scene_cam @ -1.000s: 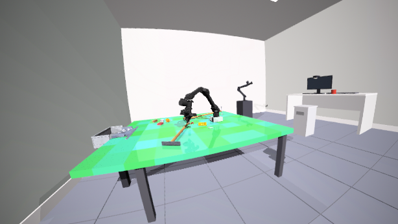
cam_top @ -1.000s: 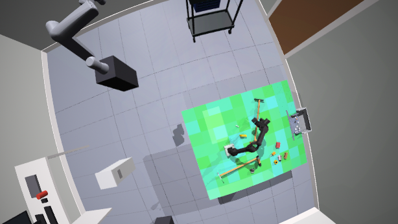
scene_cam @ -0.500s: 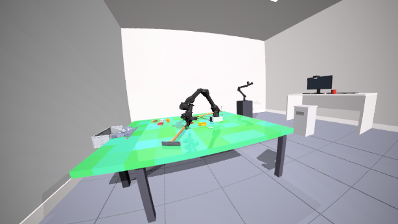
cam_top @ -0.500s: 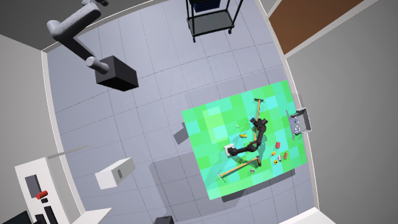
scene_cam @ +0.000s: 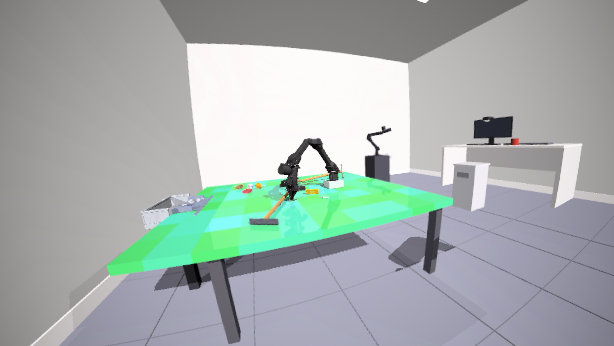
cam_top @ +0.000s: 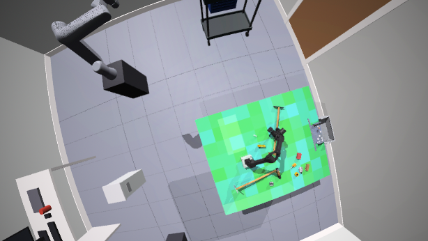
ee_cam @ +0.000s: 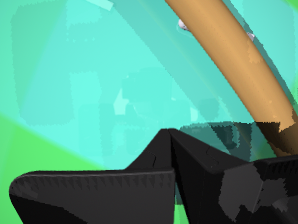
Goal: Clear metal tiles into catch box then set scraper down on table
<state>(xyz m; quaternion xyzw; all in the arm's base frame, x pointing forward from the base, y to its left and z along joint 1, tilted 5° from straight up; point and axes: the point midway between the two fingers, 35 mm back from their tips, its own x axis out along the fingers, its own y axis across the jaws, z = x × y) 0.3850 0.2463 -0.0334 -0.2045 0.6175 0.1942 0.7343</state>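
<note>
The long scraper lies 60 mm ahead of my gripper tip and 50 mm above it. From my gripper tip the other things lie so: red block: 310 mm ahead, 400 mm to the right; then red-handled tool: 90 mm behind, 290 mm to the right, 10 mm below; then yellow piece: 170 mm behind, 120 mm to the right, 10 mm above.
</note>
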